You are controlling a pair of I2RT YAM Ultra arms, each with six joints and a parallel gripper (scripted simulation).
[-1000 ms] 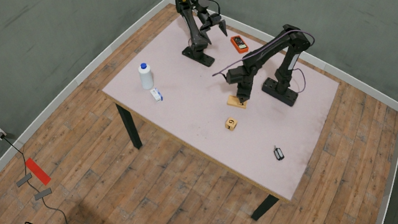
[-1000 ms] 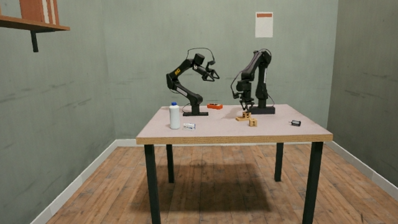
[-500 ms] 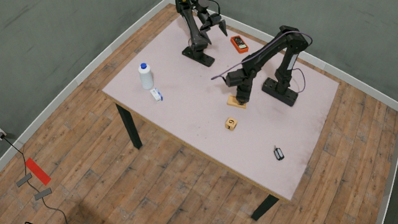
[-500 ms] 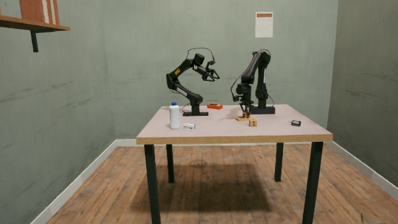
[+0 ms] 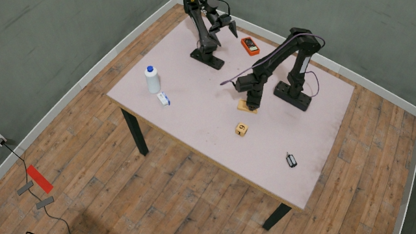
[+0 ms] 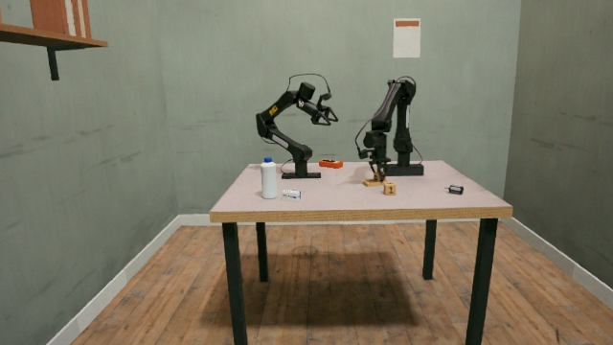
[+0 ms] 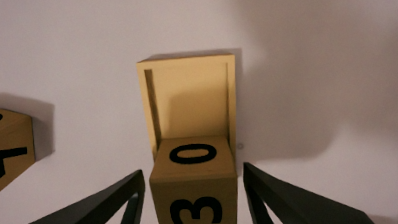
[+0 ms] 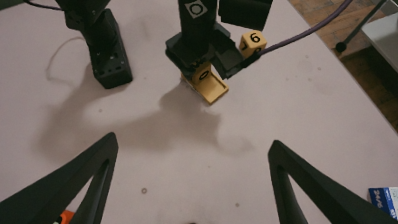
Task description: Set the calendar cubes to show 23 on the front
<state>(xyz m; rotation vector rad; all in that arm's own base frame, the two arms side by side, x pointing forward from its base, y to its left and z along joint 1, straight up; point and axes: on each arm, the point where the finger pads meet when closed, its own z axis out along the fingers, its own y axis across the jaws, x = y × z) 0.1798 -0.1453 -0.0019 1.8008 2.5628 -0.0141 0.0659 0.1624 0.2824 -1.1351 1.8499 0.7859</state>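
Right now my left hand is 20 mm to the left of the wooden tray and 30 mm above it. Round my left hand: number cube 150 mm ahead, 20 mm to the left, 10 mm below; white bottle 160 mm ahead, 500 mm to the right, 40 mm above; black object 170 mm ahead, 290 mm to the left, 20 mm below.
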